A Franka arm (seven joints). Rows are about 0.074 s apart.
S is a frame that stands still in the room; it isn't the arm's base.
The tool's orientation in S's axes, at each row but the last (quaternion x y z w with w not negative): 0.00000 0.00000 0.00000 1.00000; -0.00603 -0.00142 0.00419 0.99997; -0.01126 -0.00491 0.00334 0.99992; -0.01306 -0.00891 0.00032 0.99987; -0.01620 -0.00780 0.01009 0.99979; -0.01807 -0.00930 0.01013 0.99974; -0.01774 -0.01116 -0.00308 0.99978
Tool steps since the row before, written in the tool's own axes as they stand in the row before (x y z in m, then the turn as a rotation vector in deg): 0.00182 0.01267 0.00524 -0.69 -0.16 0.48; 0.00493 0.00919 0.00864 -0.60 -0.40 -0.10; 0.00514 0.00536 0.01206 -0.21 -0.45 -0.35; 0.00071 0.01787 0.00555 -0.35 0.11 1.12; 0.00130 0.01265 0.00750 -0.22 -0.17 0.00; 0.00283 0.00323 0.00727 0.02 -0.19 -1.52; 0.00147 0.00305 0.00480 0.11 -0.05 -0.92
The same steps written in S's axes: 0.00182 0.01267 0.00524 -0.69 -0.16 0.48; 0.00483 0.00933 0.00854 -0.60 -0.41 -0.10; 0.00499 0.00566 0.01199 -0.20 -0.46 -0.34; 0.00060 0.01801 0.00509 -0.37 0.14 1.11; 0.00093 0.01291 0.00710 -0.22 -0.17 0.00; 0.00263 0.00355 0.00720 0.05 -0.24 -1.51; 0.00138 0.00321 0.00472 0.13 -0.08 -0.91
